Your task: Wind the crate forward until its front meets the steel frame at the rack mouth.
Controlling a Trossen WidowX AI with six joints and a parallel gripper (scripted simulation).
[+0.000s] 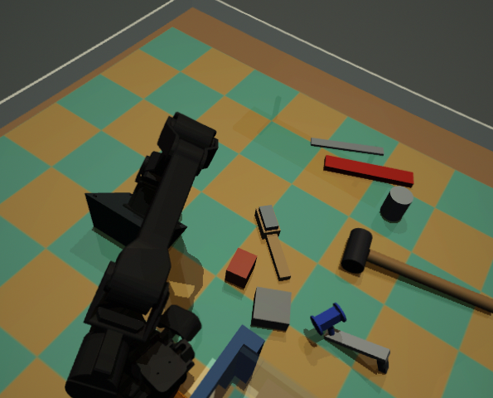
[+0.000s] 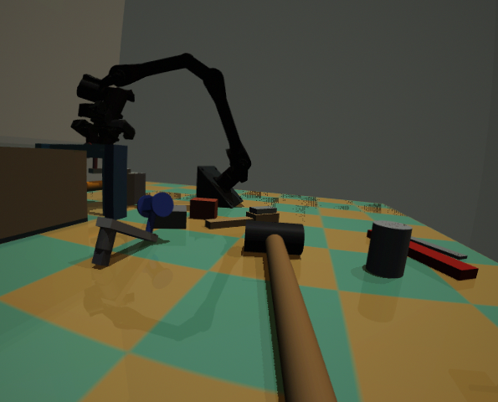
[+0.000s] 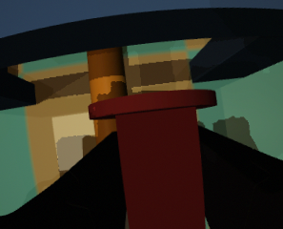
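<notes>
Right now my gripper tip is 5 cm past the red-knobbed winch handle, 1 cm to the right of it and 3 cm above it. Round my gripper tip: clear-panelled cubby: 29 cm ahead, 2 cm to the left, 2 cm below; red cylindrical grip: 2 cm behind; boxy winch: 13 cm behind, 1 cm to the left, 10 cm below.
</notes>
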